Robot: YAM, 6 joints.
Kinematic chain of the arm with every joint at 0, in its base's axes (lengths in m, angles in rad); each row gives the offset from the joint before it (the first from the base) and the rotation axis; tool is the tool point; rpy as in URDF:
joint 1: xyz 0 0 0.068 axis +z
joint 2: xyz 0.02 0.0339 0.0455 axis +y
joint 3: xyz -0.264 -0.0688 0 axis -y
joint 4: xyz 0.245 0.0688 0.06 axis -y
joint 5: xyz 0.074 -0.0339 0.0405 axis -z
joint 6: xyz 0.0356 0 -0.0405 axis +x
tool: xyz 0 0 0 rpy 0 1.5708 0
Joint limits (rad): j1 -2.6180..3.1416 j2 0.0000..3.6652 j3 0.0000..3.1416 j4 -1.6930..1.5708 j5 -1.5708..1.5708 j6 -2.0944..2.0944
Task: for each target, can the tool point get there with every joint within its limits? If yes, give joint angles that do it. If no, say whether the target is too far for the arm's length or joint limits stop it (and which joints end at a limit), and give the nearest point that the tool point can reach.
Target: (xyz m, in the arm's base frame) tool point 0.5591 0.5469 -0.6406
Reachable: no: too far | nearest point 0.3461 0.3386 -0.2932 | short by 0.458 m
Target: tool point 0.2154 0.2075 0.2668
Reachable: yes | joints 0.8439 1.3669 0.9304 -0.1500 0.7031 -1.4291
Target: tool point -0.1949 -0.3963 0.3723
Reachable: yes | joints -2.0636 1.9459 1.4764 1.1985 -0.4597 1.2582
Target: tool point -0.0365 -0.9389 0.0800
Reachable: no: too far | nearest point -0.0251 -0.6449 0.0907 | short by 0.294 m
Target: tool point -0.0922 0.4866 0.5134
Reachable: yes | joints 1.7475 2.3786 2.7009 0.5398 -0.1477 -0.9698
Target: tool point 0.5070 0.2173 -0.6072
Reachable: no: too far | nearest point 0.3807 0.1632 -0.3402 | short by 0.300 m
